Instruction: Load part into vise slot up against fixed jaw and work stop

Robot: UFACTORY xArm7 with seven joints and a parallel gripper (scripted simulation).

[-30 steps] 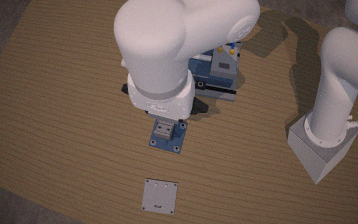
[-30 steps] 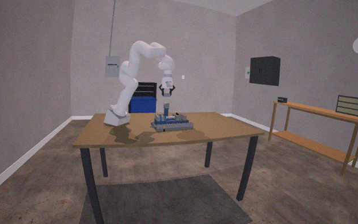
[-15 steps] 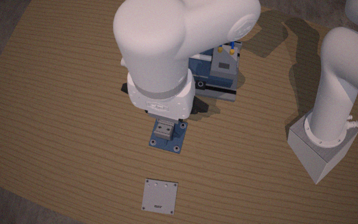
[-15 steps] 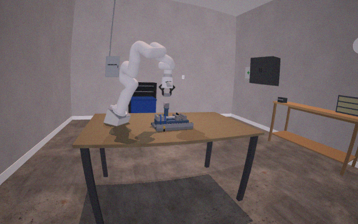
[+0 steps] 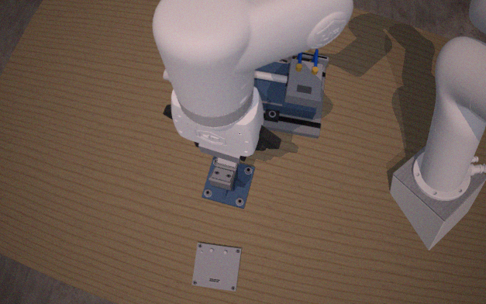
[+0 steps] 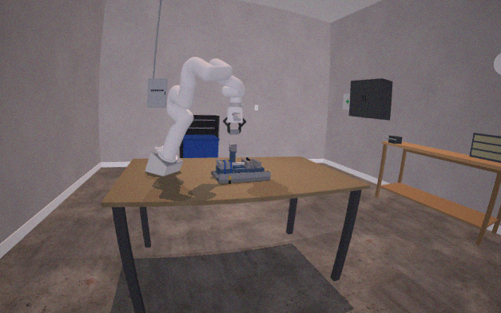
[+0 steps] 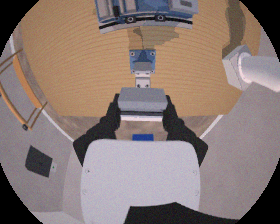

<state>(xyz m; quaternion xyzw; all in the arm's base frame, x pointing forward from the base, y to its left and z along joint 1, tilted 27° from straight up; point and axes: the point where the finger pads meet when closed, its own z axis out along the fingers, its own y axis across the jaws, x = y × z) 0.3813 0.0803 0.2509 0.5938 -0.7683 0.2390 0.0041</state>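
My hand is 30 mm short of the fixed jaw, 220 mm to the left of it and 170 mm above it. The rest, counted from my hand: part (right at my hand); work stop post (20 mm ahead, 150 mm to the right, 190 mm below); work stop (10 mm ahead, 170 mm to the right, 160 mm below).
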